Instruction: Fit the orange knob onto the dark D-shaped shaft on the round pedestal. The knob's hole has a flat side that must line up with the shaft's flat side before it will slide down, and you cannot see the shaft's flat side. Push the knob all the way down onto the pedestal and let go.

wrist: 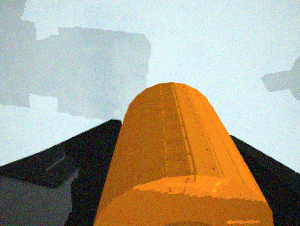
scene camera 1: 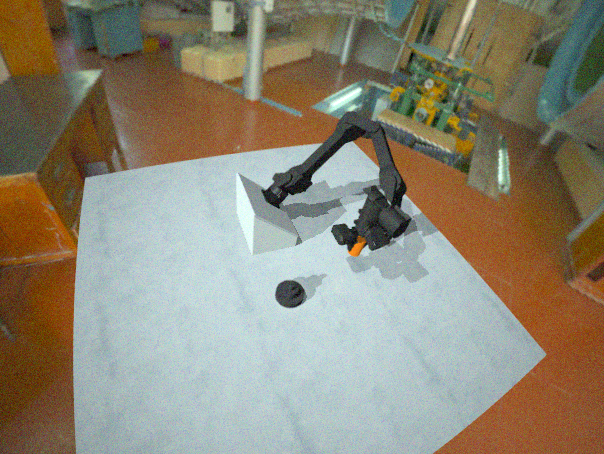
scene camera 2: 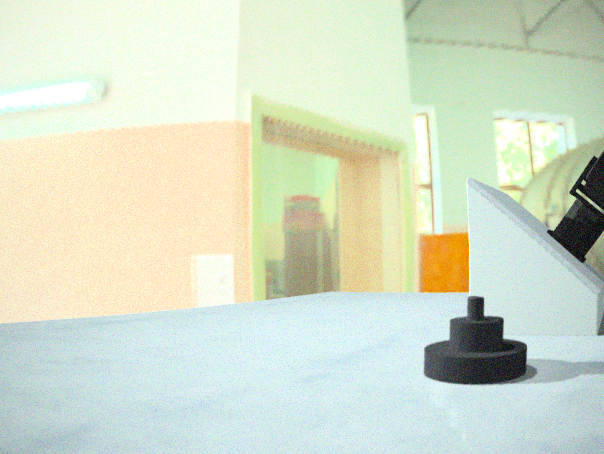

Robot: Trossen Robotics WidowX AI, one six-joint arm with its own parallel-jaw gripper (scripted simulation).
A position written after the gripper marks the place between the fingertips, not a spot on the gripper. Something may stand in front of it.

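A dark round pedestal [scene camera 2: 476,353] is part of the scene, and so is an orange knob [wrist: 173,153], which is out of frame in scene camera 2. The knob is held by the gripper [scene camera 1: 354,249], and the wrist view shows the gripper [wrist: 171,138] as well.
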